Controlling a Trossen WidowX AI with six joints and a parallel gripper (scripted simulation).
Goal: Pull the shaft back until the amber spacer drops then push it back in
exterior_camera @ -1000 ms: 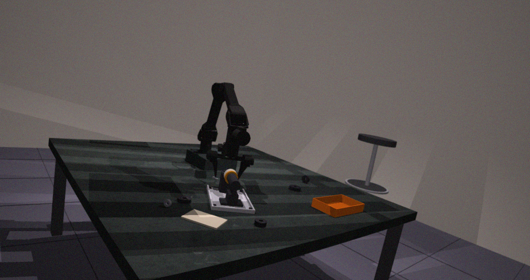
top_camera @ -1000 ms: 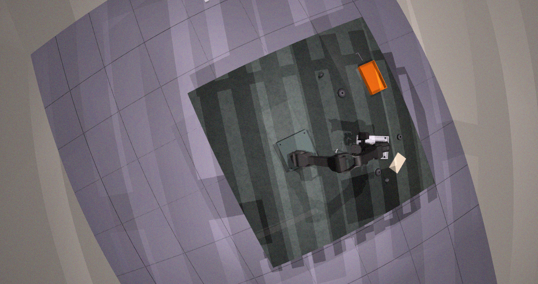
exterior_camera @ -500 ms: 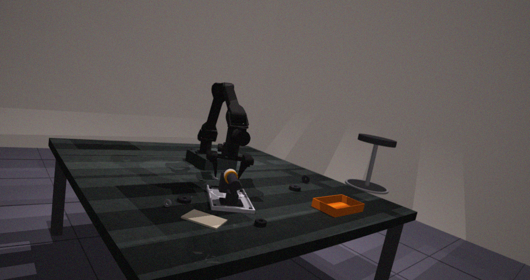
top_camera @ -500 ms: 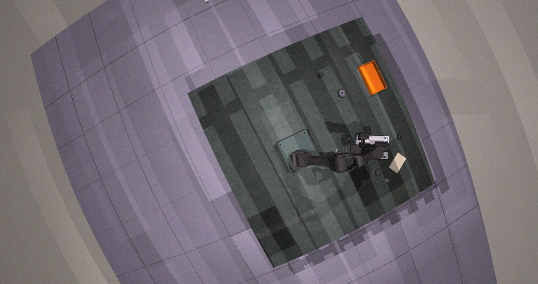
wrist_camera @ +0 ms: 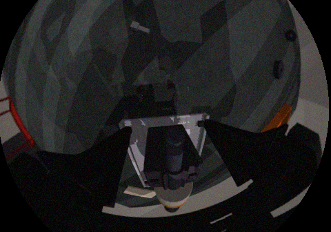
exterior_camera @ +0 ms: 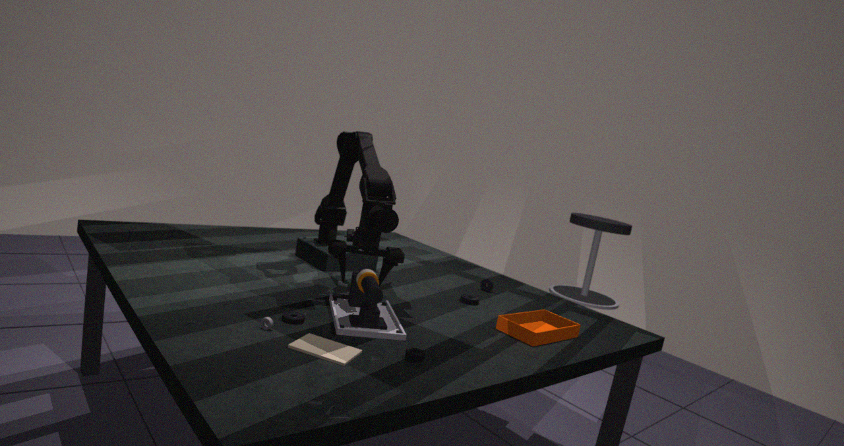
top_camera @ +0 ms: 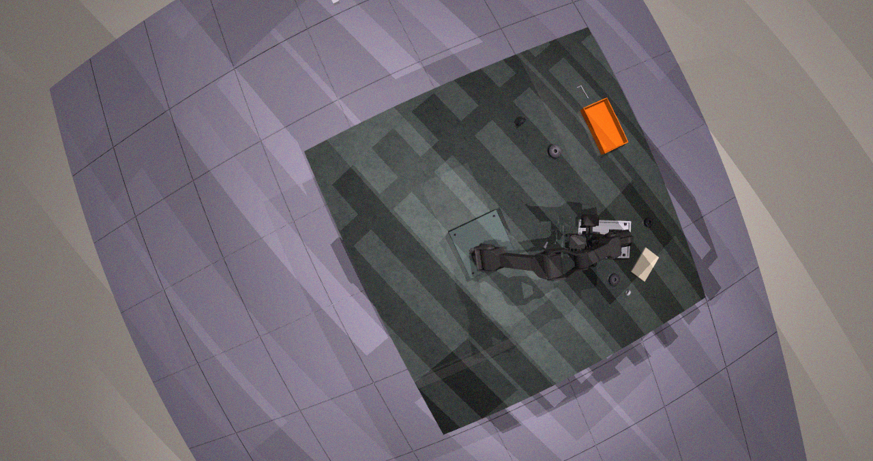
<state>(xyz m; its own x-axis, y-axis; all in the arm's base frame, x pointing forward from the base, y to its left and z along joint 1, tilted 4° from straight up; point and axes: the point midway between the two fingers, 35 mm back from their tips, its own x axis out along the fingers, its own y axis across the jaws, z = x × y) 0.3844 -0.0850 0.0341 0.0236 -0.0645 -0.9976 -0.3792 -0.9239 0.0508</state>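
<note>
My gripper tip is 60 mm short of the cream spacer, 30 mm to the left of it and 30 mm below it. Round my gripper tip: orange tray (280 mm ahead, 380 mm to the left, 40 mm below); cream card (260 mm ahead, 220 mm to the right, 40 mm below); amber spacer (90 mm ahead, 40 mm to the right, 30 mm above).
</note>
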